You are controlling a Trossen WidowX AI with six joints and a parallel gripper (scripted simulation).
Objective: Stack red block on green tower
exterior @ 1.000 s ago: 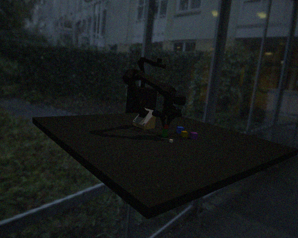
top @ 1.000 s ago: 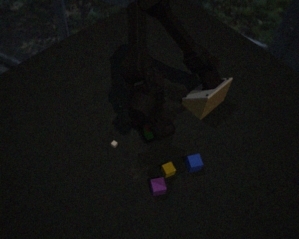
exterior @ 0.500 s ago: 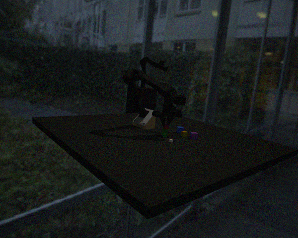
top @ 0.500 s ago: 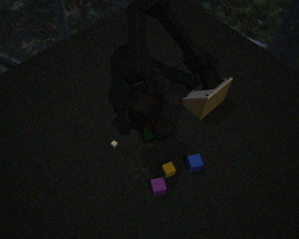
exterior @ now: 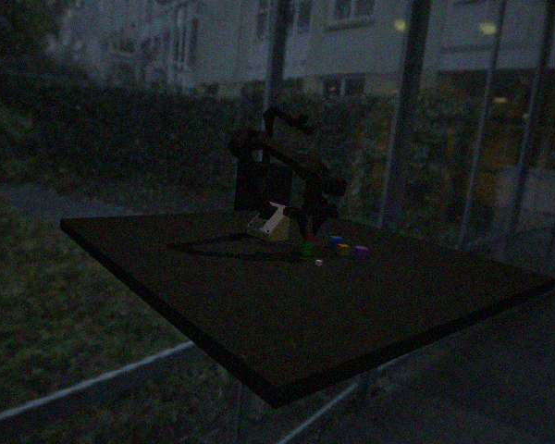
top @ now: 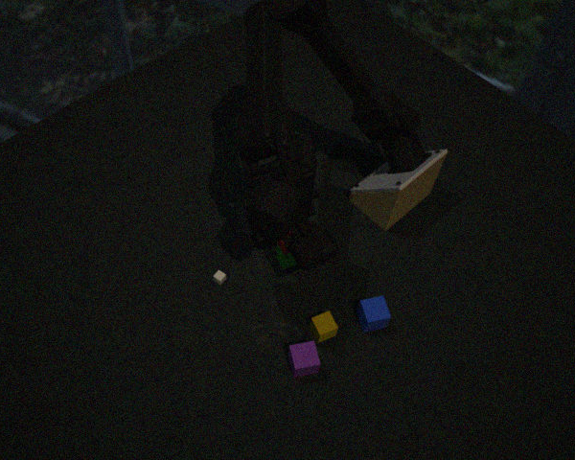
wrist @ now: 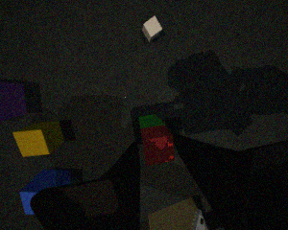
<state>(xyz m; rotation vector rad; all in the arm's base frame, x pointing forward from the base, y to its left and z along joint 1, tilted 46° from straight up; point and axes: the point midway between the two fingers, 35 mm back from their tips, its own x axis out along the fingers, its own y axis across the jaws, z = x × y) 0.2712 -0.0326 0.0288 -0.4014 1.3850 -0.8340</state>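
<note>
Now: the red block right at my gripper tip. Round my gripper tip: blue block: 3 cm behind, 18 cm to the left, 4 cm below; yellow block: 5 cm ahead, 13 cm to the left, 4 cm below; small white cube: 11 cm ahead, 5 cm to the right, 5 cm below.
</note>
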